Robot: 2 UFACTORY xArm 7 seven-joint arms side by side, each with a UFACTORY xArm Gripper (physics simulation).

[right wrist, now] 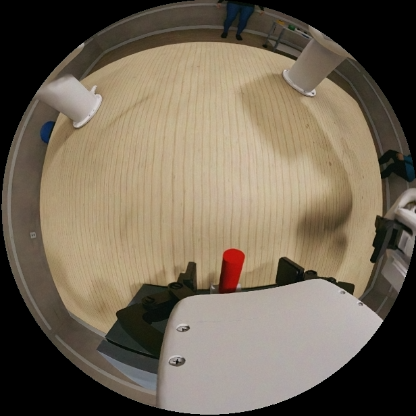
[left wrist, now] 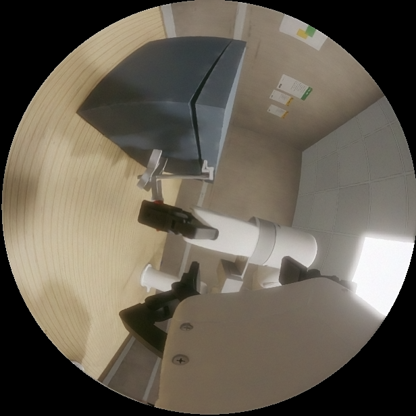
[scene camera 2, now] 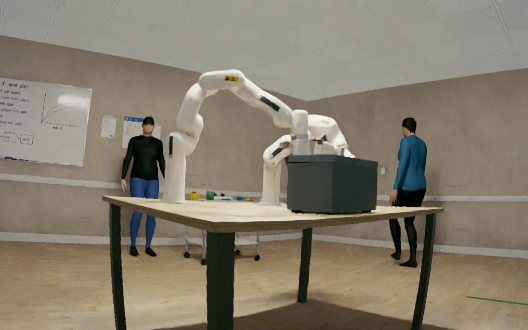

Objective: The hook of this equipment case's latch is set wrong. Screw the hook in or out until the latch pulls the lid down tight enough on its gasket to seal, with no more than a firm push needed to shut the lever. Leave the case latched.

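Pixels of known places: left gripper, between the fingertips: point(scene camera 2: 309, 149); left arm's base, origin of its link: point(scene camera 2: 270, 204); right arm's base, origin of its link: point(scene camera 2: 174, 202).
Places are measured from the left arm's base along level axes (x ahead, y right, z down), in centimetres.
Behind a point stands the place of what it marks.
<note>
The dark grey equipment case point(scene camera 2: 320, 185) {z -9.9, x 76.6, y 35.0 cm} point(left wrist: 145, 120) point(right wrist: 120, 336) stands with its lid down; a dark seam shows below the lid in the left wrist view. The latch's metal rod point(left wrist: 180, 176) reaches to the catch point(left wrist: 207, 171) on the lid. The lever stands out from the case. Its red grip point(right wrist: 231, 270) lies between the parted fingers of my right gripper point(right wrist: 239, 273) point(left wrist: 150, 215), which is open; these fingers mostly hide the grip in the left wrist view. My left gripper is open and empty, off to the side of the latch.
The case stands on the wooden table point(scene camera 2: 215, 217) {z 0.0, x 85.9, y 79.2 cm} point(right wrist: 200, 150). The right arm point(scene camera 2: 265, 97) {z -46.1, x 45.9, y 38.2 cm} arches over the table to the case. The left arm's wrist and gripper show at the right edge of the right wrist view. Two people and a cart stand beyond the table.
</note>
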